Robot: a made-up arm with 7 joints.
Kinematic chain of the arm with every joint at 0, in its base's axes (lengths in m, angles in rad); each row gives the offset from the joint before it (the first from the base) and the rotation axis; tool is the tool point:
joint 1: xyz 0 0 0.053 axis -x
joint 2: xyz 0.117 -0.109 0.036 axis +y
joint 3: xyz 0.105 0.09 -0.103 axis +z
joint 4: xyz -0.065 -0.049 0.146 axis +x
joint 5: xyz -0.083 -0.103 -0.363 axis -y
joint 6: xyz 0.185 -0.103 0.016 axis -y
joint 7: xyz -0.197 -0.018 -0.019 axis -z
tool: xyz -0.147 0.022 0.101
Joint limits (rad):
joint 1: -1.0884..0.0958
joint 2: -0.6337..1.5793
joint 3: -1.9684..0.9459
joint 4: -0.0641..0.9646
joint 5: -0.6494..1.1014
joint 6: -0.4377..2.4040
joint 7: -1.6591..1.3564
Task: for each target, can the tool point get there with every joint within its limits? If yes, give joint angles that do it. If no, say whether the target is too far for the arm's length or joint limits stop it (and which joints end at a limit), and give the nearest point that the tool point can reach.
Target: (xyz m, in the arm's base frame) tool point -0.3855 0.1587 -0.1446
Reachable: yes | joints -0.9634 0.9149 -0.1510 0.2048 0.0915 1.0365 0.3313
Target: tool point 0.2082 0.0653 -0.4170
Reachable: yes | joints -0.8070 -0.1268 0.6766 0.6071 0.0894 0.1391 -1.3792
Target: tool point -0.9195 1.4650 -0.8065
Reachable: no: too far | nearest point -0.3223 0.5989 -0.3087 | short by 1.164 m
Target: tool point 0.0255 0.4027 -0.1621
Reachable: yes | joints -0.9003 -0.0423 -0.7826 0.1188 -0.3030 1.0121 0.9104
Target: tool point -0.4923 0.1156 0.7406
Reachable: no: joint limits stop it (at a limit: joint 1, joint 2, joint 4, joint 5, joint 6) | nearest point -0.4388 0.0958 0.5215 | short by 0.226 m
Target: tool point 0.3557 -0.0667 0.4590
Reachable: no: joint limits stop it (at a limit: joint 1, joint 2, joint 4, joint 6) | nearest point 0.4257 0.0556 0.3001 | short by 0.212 m
